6 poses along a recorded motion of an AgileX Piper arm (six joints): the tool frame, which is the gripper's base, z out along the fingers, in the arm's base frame.
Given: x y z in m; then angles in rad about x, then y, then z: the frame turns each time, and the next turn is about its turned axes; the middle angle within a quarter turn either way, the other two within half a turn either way.
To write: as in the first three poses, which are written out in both.
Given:
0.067, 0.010, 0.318, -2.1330, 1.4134, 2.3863
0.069, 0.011, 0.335, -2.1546, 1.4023, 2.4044
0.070, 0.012, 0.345, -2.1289, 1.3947, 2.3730
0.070, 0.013, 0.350, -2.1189, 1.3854, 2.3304
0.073, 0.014, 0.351, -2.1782, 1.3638, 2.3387
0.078, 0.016, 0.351, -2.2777, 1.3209, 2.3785
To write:
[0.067, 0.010, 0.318], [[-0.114, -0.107, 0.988], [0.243, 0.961, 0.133], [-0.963, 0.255, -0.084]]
[0.069, 0.011, 0.335], [[-0.124, -0.113, 0.986], [0.238, 0.961, 0.140], [-0.963, 0.252, -0.092]]
[0.070, 0.012, 0.345], [[-0.126, -0.122, 0.985], [0.232, 0.961, 0.149], [-0.964, 0.247, -0.093]]
[0.070, 0.013, 0.350], [[-0.127, -0.134, 0.983], [0.200, 0.967, 0.157], [-0.972, 0.216, -0.096]]
[0.073, 0.014, 0.351], [[-0.143, -0.148, 0.979], [0.148, 0.975, 0.169], [-0.979, 0.169, -0.117]]
[0.078, 0.016, 0.351], [[-0.179, -0.171, 0.969], [0.084, 0.979, 0.188], [-0.980, 0.115, -0.161]]

